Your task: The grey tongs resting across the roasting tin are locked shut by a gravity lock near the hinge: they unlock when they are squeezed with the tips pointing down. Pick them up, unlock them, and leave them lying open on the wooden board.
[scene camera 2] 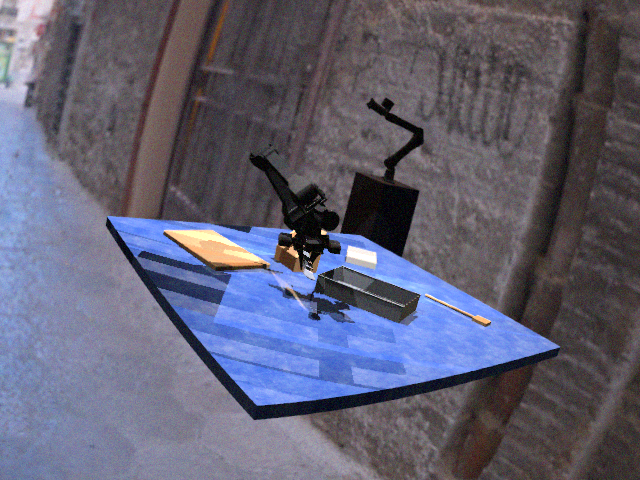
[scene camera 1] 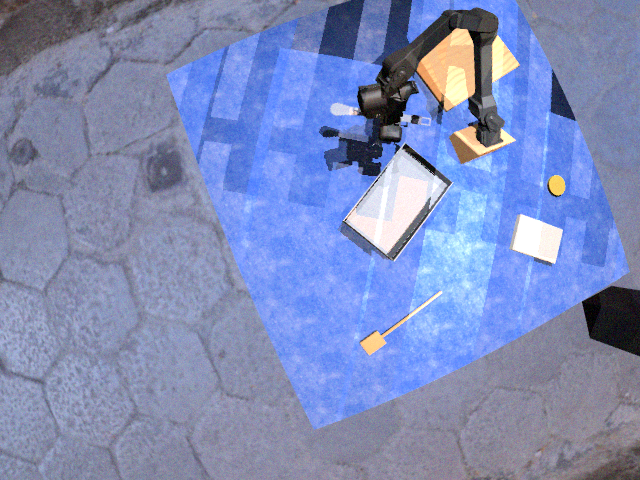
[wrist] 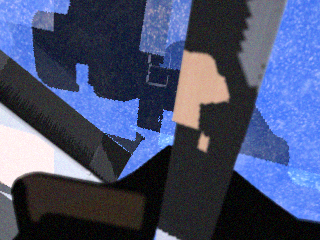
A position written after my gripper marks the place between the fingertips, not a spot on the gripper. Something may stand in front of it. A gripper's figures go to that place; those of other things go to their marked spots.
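My gripper (scene camera 1: 387,120) is 1.16 m from the lens, and there's a roasting tin (scene camera 1: 389,214) that's 1.19 m from the lens. A wooden board (scene camera 1: 448,71) is 1.35 m from the lens, and a white block (scene camera 1: 535,238) is 1.35 m from the lens too. The marked spots on the white block and the roasting tin are 0.51 m apart.
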